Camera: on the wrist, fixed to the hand. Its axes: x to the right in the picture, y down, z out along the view.
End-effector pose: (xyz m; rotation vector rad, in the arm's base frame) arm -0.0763 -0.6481 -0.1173 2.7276 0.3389 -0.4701
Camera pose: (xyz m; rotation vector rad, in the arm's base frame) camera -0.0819 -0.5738 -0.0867 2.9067 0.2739 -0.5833
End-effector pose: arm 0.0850 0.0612 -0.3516 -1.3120 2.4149 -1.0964
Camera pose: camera 0.1007 0.0714 -0.2732 -1.2370 2.2157 -1.2576
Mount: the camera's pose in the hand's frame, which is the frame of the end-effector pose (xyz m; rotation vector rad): -0.0034 -0.0601 -0.0536 0.2004 -0.0406 0.0149
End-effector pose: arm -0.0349 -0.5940 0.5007 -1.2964 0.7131 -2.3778
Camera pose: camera -0.0819 -0.5290 0.5084 -1.2461 0.4574 -2.3353
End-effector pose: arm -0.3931 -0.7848 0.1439 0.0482 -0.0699 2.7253
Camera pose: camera -0.3670 -0.7282 0.0928 0.1610 0.1922 2.7368
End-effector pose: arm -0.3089 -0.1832 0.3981 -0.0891 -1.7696 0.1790
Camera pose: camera -0.2535 -0.2391 0.4155 0.0463 -1.7822 0.3699
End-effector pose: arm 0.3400 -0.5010 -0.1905 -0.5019 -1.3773 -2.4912
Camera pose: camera 0.3110 -0.5151 -0.2644 -0.5196 -1.6107 -2.3099
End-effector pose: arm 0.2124 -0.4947 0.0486 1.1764 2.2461 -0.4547
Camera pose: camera 0.1471 -0.5021 0.0952 1.2701 2.1951 -0.7049
